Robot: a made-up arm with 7 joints.
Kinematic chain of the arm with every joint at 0, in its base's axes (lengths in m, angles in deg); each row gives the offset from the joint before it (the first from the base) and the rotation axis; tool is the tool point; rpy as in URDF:
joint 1: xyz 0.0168 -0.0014 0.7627 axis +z
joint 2: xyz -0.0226 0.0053 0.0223 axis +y
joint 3: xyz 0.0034 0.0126 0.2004 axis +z
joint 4: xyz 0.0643 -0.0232 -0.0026 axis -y
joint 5: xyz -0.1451 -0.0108 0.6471 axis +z
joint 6: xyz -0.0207 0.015 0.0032 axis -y
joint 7: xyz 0.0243 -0.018 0 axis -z
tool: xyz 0.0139 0.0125 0.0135 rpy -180 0 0
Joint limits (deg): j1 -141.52..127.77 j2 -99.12..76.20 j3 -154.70..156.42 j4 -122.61..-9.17 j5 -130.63..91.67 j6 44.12..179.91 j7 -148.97..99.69
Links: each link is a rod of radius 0.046 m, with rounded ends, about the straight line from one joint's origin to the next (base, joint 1, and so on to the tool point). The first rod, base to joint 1, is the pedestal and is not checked.
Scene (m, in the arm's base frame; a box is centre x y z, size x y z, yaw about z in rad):
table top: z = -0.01
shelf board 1: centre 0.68 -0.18 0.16 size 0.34 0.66 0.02 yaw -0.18
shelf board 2: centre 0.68 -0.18 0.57 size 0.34 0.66 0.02 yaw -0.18
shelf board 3: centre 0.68 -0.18 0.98 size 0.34 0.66 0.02 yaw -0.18
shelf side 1: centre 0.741 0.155 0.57 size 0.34 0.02 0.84 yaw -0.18
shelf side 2: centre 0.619 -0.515 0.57 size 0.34 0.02 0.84 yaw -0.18
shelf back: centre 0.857 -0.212 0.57 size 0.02 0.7 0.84 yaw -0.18
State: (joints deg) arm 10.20 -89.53 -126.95 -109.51 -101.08 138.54 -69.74
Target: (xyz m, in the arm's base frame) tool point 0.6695 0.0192 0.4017
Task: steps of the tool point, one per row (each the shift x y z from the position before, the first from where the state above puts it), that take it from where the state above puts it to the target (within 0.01 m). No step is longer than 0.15 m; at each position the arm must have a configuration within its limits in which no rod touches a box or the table.
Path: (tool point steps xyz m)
1: 0.0949 0.0406 -0.0387
2: 0.0681 0.0514 -0.0338
3: 0.0439 0.0512 -0.0279
4: 0.0258 0.0434 -0.0212
5: 0.0149 0.0316 -0.0141
6: 0.1027 0.0454 0.0149
7: 0.0913 0.0582 0.0226
8: 0.0781 0.0665 0.0293
9: 0.0642 0.0702 0.0344
10: 0.0509 0.0694 0.0374
11: 0.0387 0.0657 0.0381

